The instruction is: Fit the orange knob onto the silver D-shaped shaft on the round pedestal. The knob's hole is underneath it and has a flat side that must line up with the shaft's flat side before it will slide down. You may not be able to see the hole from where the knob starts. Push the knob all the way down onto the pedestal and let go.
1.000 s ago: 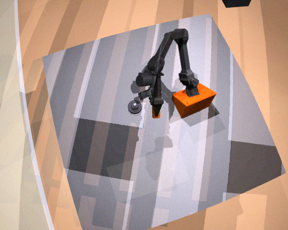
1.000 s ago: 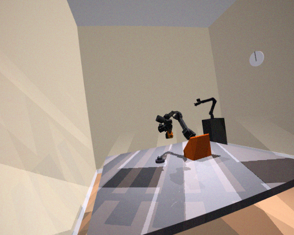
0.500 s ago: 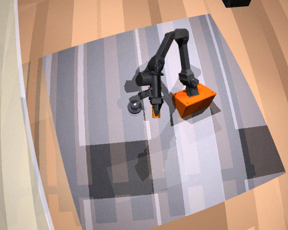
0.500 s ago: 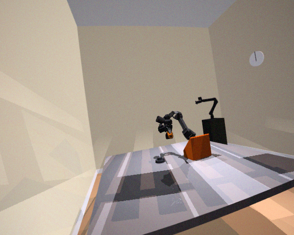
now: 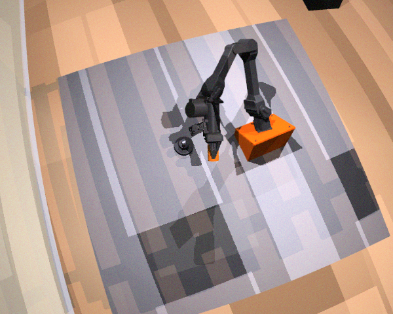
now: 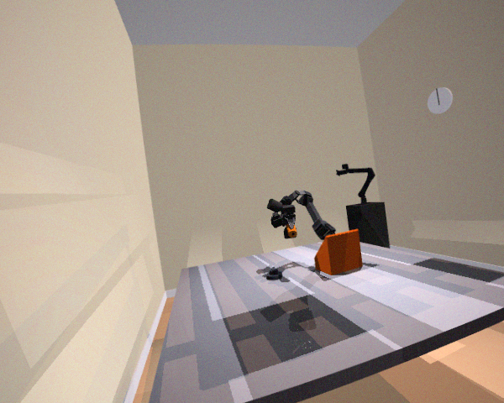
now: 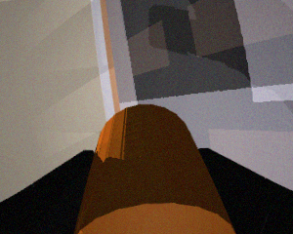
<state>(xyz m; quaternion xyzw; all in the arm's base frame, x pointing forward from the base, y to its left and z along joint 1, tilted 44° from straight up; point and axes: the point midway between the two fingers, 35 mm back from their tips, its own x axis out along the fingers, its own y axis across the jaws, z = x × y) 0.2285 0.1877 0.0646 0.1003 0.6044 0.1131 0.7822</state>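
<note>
Right now my gripper tip is 1 cm past the orange knob, 3 cm to the left of it and 2 cm below it. From my gripper tip the other things lie so: dark round pedestal (8 cm ahead, 16 cm to the right, 22 cm below).
</note>
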